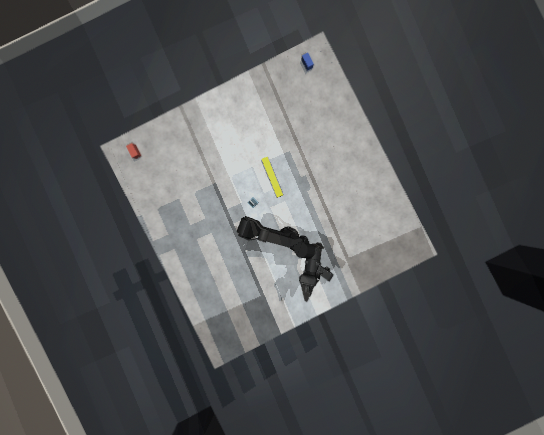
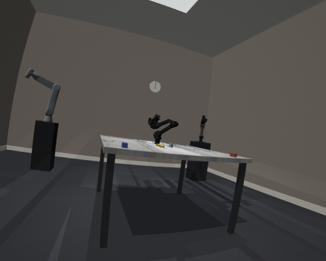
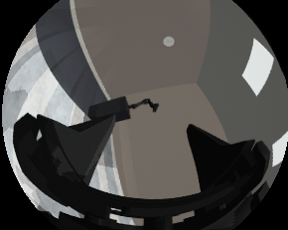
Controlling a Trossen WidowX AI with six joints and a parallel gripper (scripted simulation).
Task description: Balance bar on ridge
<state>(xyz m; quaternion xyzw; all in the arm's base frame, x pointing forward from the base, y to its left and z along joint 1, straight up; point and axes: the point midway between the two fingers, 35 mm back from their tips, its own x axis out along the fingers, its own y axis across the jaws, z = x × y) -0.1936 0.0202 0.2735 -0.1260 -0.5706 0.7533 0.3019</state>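
Right now the yellow bar is 52 cm ahead of my gripper tip, 27 cm below it and 11 cm to the right of it. From my gripper tip the other things lie so: red block 96 cm ahead, 46 cm to the left, 26 cm below; then blue block 96 cm ahead, 54 cm to the right, 26 cm below.
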